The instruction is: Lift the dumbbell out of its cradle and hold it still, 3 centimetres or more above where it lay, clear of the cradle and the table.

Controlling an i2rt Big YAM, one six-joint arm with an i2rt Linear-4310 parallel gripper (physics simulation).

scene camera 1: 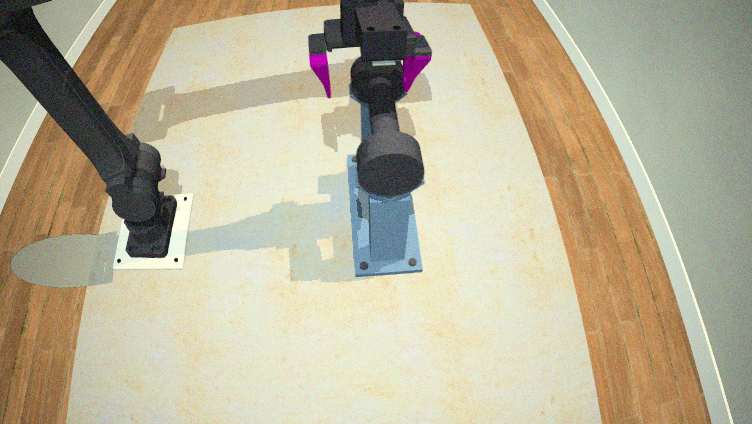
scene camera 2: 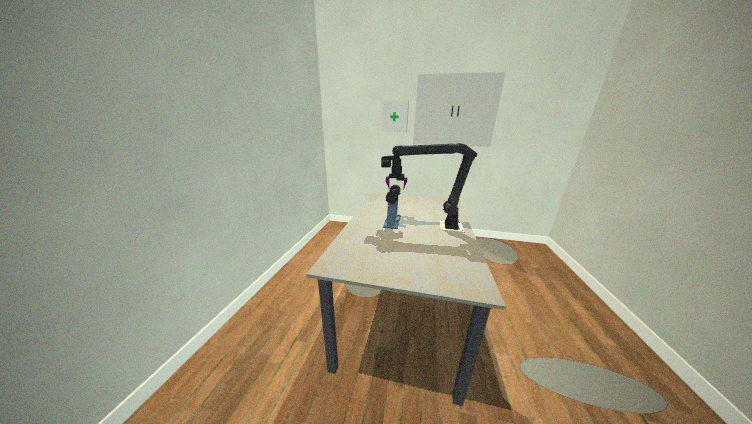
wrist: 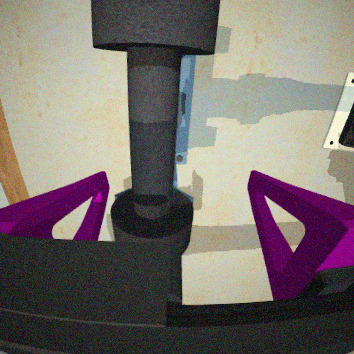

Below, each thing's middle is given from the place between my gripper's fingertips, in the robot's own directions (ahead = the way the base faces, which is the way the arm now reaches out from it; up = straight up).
Labels:
My gripper is now 20 mm short of the blue cradle (scene camera 1: 385, 240), 10 mm to the left of it and 150 mm above it.

